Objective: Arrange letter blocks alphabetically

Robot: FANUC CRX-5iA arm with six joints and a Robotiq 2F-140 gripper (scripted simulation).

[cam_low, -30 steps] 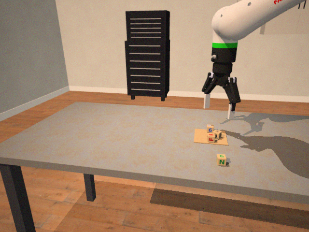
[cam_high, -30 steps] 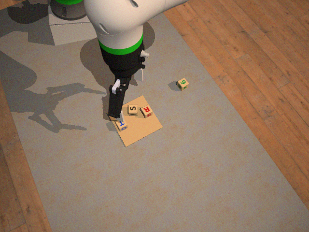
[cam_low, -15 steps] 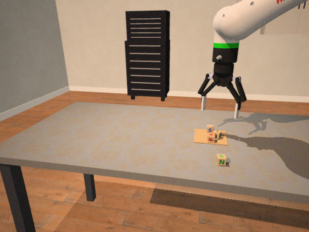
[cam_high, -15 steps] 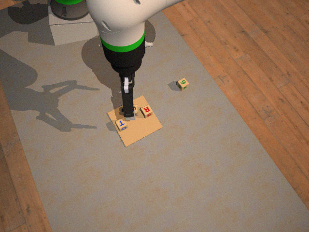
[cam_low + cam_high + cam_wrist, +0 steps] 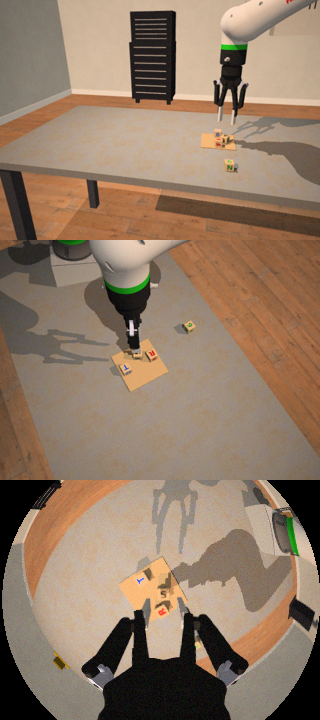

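Right now the S block is 110 mm below my hand. Round my hand: tan mat 120 mm below, 30 mm ahead, 10 mm to the right; green-marked block 200 mm to the left, 110 mm below, 10 mm ahead.
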